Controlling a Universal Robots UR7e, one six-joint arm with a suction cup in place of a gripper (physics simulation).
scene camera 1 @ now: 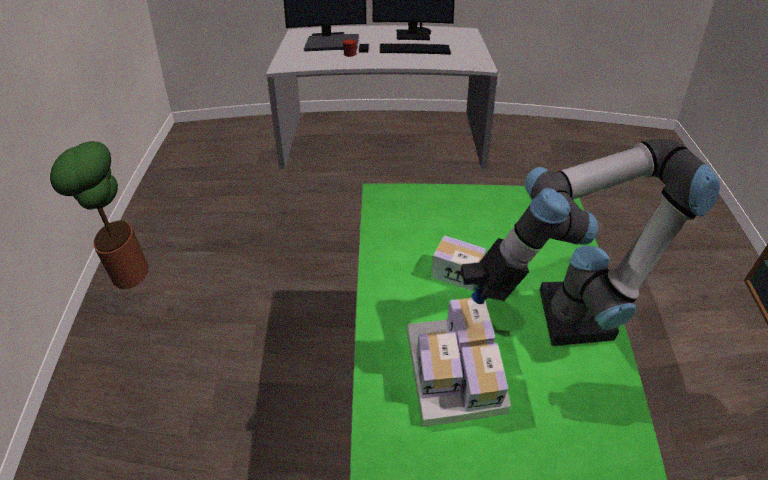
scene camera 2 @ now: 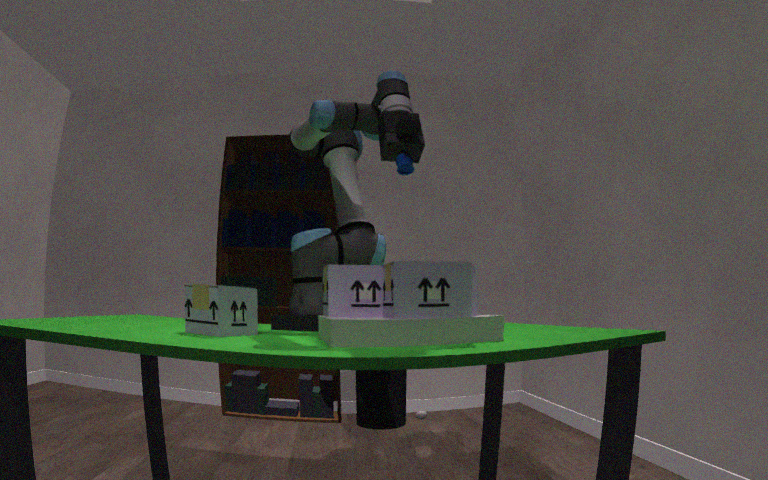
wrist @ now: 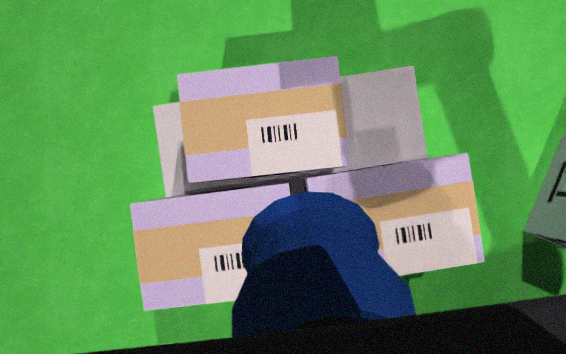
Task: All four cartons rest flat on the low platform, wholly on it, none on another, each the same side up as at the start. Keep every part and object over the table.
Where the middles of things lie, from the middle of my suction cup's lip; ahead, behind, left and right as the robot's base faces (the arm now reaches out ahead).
Now: suction cup 2 cm short of the low platform (scene camera 1: 448, 409), 1 cm to the left of it and 33 cm above it.
